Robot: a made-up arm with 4 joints.
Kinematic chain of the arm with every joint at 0, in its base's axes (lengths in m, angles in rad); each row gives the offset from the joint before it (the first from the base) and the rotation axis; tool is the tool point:
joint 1: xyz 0 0 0.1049 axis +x
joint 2: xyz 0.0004 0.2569 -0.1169 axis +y
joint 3: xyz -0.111 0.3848 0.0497 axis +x
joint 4: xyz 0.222 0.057 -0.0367 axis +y
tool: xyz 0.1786 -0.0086 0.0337
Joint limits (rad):
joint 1: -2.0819..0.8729
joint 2: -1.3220..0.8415
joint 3: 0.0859..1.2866
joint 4: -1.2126..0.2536
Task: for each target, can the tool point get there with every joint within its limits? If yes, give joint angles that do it. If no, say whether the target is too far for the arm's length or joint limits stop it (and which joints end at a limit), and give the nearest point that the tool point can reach.
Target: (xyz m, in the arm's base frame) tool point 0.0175 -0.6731 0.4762
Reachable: no: joint limits stop it (at a limit: joint 1, joint 2, joint 3) | nearest point 0.2414 -0.4409 -0.2795 | short by 0.822 m
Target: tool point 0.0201 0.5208 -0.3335
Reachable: yes | joints -0.9217 -0.7595 0.2050 -0.8856
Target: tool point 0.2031 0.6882 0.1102
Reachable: yes | joints -0.1530 -0.5553 1.1592 0.0943
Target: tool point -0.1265 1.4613 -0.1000
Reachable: no: too far | nearest point 0.0084 0.7246 0.0033 | short by 0.756 m
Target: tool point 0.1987 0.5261 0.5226
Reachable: yes | joints 0.5059 -0.5344 0.9160 -0.0780
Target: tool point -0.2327 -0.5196 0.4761
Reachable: no: joint limits stop it (at a limit: joint 1, joint 2, joint 3) | nearest point -0.0702 0.2575 0.6037 | short by 0.804 m
